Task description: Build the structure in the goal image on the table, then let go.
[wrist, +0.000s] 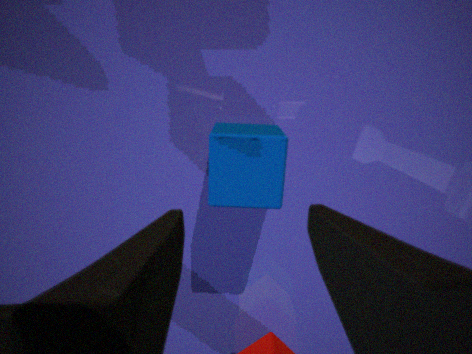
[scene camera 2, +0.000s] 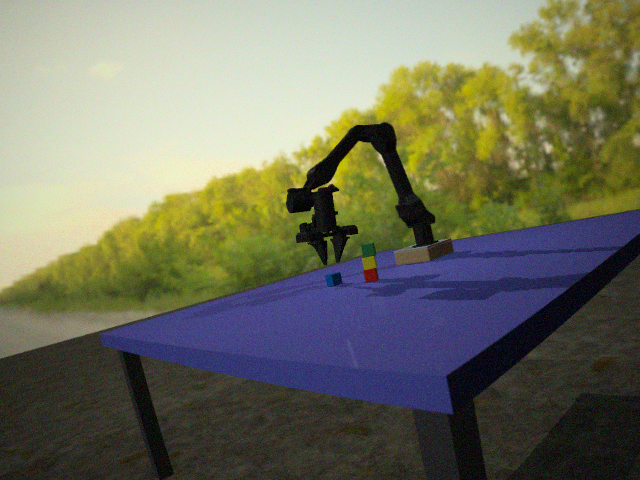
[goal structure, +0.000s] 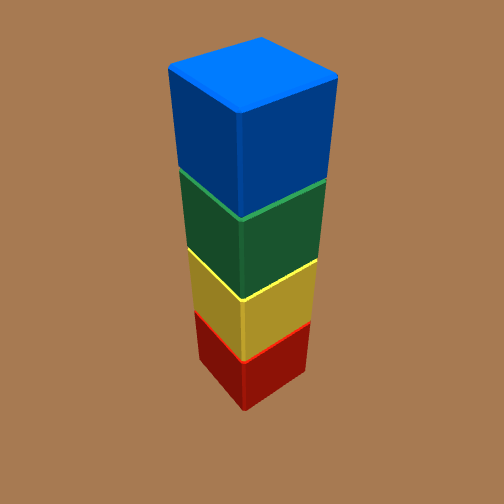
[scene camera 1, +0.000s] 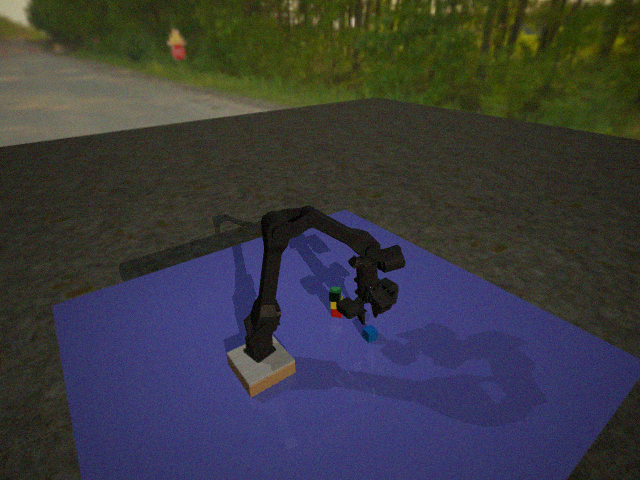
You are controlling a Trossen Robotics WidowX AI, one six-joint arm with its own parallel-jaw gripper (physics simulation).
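A blue cube [scene camera 1: 369,333] [scene camera 2: 333,279] [wrist: 246,170] lies alone on the table, a short way from the stack. The stack stands upright: a red cube [scene camera 1: 336,313] [scene camera 2: 371,274] [wrist: 269,345] at the bottom, a yellow cube [scene camera 1: 333,305] [scene camera 2: 369,262] in the middle and a green cube [scene camera 1: 335,293] [scene camera 2: 367,250] on top. Part of the red cube shows at the bottom edge of the wrist view. My gripper [scene camera 1: 369,318] [scene camera 2: 332,262] [wrist: 246,219] is open and empty, pointing down a little above the blue cube. The arm partly covers the stack in scene camera 1.
The blue table [scene camera 1: 155,413] [scene camera 2: 289,341] carries the arm's wooden base block [scene camera 1: 272,380] [scene camera 2: 423,253], beyond the stack in scene camera 2. Shadows of the arm fall across the table top. The table's edges show in both scene views.
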